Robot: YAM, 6 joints.
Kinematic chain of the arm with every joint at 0, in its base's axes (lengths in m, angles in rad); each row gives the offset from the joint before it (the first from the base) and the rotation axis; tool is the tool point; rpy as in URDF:
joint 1: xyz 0 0 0.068 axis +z
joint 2: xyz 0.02 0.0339 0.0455 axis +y
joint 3: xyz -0.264 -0.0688 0 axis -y
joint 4: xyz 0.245 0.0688 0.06 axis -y
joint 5: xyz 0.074 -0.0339 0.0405 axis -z
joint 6: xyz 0.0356 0 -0.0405 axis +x
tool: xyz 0 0 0 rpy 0 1.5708 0
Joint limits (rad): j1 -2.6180..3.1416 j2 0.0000..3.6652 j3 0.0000..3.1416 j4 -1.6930..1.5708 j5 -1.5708..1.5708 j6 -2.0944..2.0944
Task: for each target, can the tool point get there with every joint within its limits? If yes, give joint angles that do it. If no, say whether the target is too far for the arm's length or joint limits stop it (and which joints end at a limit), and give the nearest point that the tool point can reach.
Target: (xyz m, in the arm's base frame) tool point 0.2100 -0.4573 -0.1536
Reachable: yes | joints -1.0902 3.2263 1.9272 1.0457 0.7879 1.5783
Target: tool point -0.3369 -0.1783 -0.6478
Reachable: no: too far | nearest point -0.2806 -0.1602 -0.3726 | short by 0.282 m
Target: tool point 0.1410 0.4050 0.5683
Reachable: yes | joints 1.2876 2.1630 2.7312 -0.0170 0.6740 -0.6268
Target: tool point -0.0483 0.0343 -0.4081
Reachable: no: joint limits stop it (at a limit: joint 2) | nearest point -0.0737 0.0524 -0.3439 | short by 0.071 m
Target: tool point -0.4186 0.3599 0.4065
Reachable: yes | joints 2.4669 2.7188 2.8837 0.7993 0.5813 1.2310
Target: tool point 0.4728 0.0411 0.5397
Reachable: yes | joints 0.0792 2.3453 2.7553 0.4762 -0.0997 -0.4217
